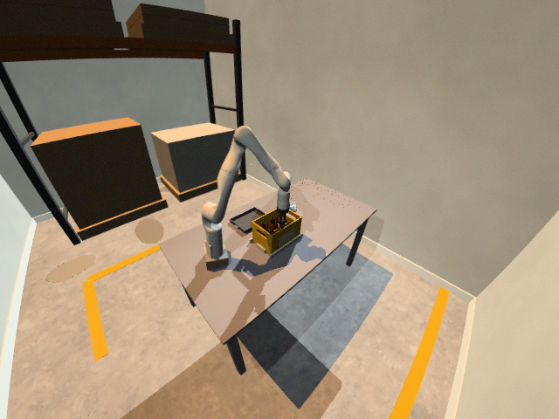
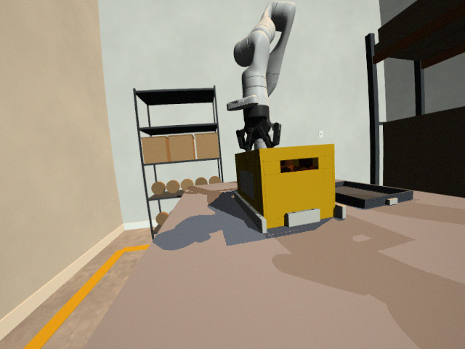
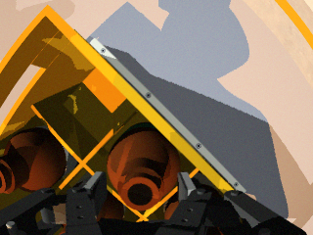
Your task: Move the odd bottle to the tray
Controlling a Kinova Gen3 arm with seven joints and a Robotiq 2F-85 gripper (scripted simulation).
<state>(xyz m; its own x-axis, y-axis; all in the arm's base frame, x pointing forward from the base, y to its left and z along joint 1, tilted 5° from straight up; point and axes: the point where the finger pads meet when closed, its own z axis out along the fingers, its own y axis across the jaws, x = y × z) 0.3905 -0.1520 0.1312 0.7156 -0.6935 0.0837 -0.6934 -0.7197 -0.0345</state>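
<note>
My hand is 40 mm to the right of the yellow crate and 70 mm above it. The rest, counted from my hand: dark tray: 340 mm to the left, 140 mm below; brown bottle: 90 mm behind, 70 mm below.
</note>
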